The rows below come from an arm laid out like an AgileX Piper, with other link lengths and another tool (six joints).
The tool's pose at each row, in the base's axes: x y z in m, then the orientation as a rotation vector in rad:
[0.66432, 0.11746, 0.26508, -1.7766, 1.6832, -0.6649]
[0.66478, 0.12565, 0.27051, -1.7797, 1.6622, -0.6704]
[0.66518, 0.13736, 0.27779, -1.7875, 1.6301, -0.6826]
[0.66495, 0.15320, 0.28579, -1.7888, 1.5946, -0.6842]
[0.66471, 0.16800, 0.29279, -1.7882, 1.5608, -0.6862]
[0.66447, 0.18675, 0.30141, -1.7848, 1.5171, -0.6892]
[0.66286, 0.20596, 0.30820, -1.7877, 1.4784, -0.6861]
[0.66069, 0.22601, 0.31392, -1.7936, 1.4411, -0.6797]
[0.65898, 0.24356, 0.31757, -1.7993, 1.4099, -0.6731]
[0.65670, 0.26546, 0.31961, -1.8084, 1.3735, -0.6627]
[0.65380, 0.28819, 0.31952, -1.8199, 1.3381, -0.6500]
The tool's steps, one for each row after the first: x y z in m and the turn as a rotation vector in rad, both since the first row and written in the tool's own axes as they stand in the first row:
[-0.00836, -0.00437, -0.00279, 0.0115, -0.0078, -0.0112]
[-0.02032, -0.01009, -0.00662, 0.0282, -0.0166, -0.0315]
[-0.03646, -0.01596, -0.01107, 0.0472, -0.0351, -0.0464]
[-0.05153, -0.02109, -0.01491, 0.0664, -0.0527, -0.0598]
[-0.07060, -0.02746, -0.01955, 0.0929, -0.0755, -0.0761]
[-0.09015, -0.03157, -0.02386, 0.1106, -0.0982, -0.0928]
[-0.11053, -0.03454, -0.02776, 0.1243, -0.1217, -0.1102]
[-0.12830, -0.03631, -0.03009, 0.1346, -0.1419, -0.1251]
[-0.15038, -0.03660, -0.03135, 0.1440, -0.1667, -0.1435]
[-0.17323, -0.03496, -0.03149, 0.1501, -0.1919, -0.1626]

